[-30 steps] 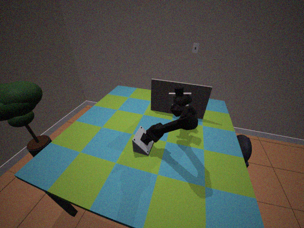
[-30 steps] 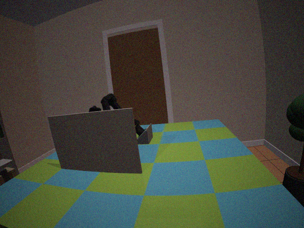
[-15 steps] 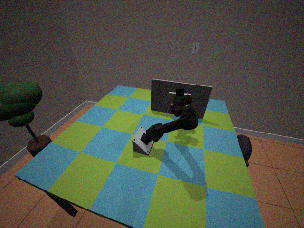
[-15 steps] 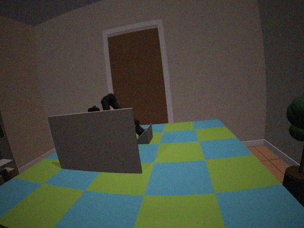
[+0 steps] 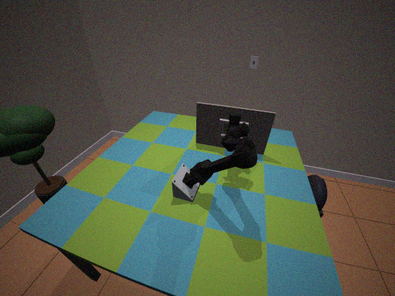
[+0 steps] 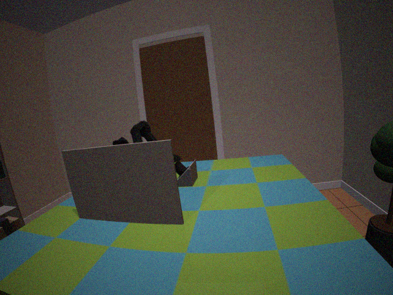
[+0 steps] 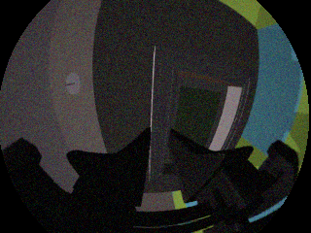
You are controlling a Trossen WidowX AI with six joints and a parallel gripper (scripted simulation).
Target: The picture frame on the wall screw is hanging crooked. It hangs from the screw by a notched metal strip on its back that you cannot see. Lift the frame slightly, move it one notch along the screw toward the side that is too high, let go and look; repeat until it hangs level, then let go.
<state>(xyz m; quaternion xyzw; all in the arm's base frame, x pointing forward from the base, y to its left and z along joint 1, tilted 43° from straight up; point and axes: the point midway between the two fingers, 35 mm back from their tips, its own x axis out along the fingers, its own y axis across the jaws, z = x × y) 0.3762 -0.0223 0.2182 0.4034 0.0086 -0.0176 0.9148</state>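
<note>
The picture frame is 5 cm below my gripper tip and 1 cm ahead of it.
</note>
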